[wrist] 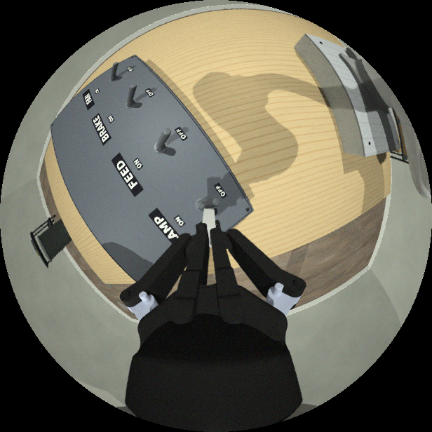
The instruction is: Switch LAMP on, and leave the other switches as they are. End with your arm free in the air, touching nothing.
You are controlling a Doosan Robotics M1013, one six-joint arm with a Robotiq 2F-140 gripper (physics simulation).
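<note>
The dark grey switch panel (100,170) lies at the left. The LAMP switch (207,203) is near its right corner, between its OFF label (220,190) and its ON label (179,220). Its lever looks short from here, so its tilt is hard to tell. My gripper (209,215) is shut, with nothing seen between the fingers. Its pale fingertips overlap the near edge of the LAMP switch in view; whether they touch is unclear. The FEED switch (163,140), BRAKE switch (132,96) and FAN switch (115,71) stand farther along the row. The LAMP name label (164,225) is partly hidden by a finger.
A pale wooden table top (270,200) carries the panel. A grey metal block with a sloped face (345,100) stands at the upper right. The arm's shadow falls across the table between them. A dark object with a wire frame (52,240) shows beyond the table's left edge.
</note>
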